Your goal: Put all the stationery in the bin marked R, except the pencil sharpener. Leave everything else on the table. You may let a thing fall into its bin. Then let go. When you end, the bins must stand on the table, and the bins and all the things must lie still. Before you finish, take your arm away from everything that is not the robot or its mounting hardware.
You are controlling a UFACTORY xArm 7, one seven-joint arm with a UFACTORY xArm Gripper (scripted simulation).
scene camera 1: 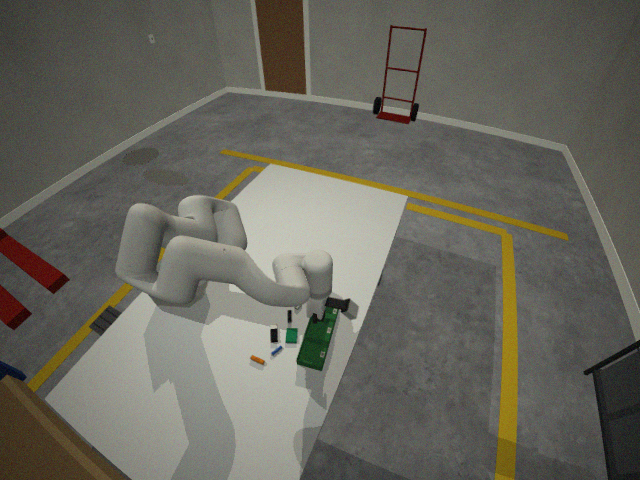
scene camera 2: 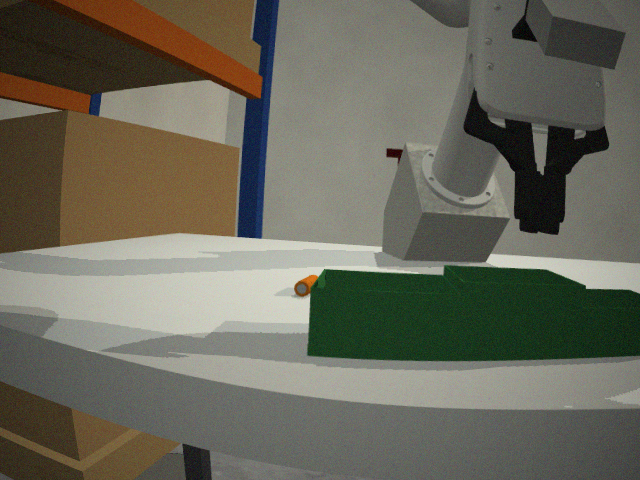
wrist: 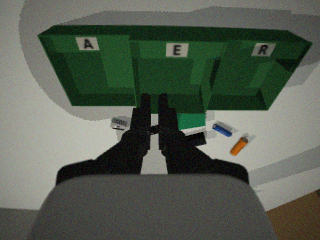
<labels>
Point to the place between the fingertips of my gripper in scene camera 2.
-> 538, 232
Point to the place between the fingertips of my gripper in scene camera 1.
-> At 319, 318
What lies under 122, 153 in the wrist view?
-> My gripper.
</labels>
